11 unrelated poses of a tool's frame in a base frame.
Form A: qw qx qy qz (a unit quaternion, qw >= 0); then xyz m.
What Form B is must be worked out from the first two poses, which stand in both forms.
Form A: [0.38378 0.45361 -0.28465 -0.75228 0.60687 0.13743 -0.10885]
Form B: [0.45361 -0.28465 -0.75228 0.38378 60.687 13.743 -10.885]
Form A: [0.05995 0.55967 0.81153 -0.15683 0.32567 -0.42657 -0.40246]
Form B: [0.55967 0.81153 -0.15683 0.05995 32.567 -42.657 -40.246]
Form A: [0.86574 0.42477 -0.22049 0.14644 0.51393 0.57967 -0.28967]
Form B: [0.42477 -0.22049 0.14644 0.86574 51.393 57.967 -28.967]
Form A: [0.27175 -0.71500 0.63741 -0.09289 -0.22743 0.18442 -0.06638]
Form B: [-0.71500 0.63741 -0.09289 0.27175 -22.743 18.442 -6.638]
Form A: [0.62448 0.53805 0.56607 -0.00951 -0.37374 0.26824 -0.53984]
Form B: [0.53805 0.56607 -0.00951 0.62448 -37.374 26.824 -53.984]
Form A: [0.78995 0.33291 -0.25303 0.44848 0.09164 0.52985 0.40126]
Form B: [0.33291 -0.25303 0.44848 0.78995 9.164 52.985 40.126]
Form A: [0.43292 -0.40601 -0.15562 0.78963 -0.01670 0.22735 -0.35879]
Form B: [-0.40601 -0.15562 0.78963 0.43292 -1.670 22.735 -35.879]
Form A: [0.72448 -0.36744 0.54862 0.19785 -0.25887 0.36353 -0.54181]
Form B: [-0.36744 0.54862 0.19785 0.72448 -25.887 36.353 -54.181]
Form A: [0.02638 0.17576 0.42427 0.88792 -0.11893 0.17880 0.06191]
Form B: [0.17576 0.42427 0.88792 0.02638 -11.893 17.880 6.191]
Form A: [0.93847 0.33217 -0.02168 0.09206 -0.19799 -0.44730 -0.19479]
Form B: [0.33217 -0.02168 0.09206 0.93847 -19.799 -44.730 -19.479]
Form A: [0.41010 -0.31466 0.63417 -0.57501 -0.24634 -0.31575 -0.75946]
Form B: [-0.31466 0.63417 -0.57501 0.41010 -24.634 -31.575 -75.946]
